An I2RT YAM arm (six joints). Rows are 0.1 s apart.
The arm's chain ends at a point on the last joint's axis. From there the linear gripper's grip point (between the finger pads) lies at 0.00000 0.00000 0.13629 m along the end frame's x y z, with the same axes.
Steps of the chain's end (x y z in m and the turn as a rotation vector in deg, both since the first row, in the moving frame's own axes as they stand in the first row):
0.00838 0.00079 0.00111 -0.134 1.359 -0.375
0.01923 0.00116 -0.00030 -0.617 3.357 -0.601
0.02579 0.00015 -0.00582 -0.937 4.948 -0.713
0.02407 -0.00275 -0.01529 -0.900 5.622 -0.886
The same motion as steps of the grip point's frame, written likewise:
0.01161 0.00110 0.00107 -0.134 1.359 -0.375
0.02722 0.00258 -0.00054 -0.617 3.357 -0.601
0.03756 0.00230 -0.00635 -0.937 4.948 -0.713
0.03744 -0.00072 -0.01596 -0.900 5.622 -0.886

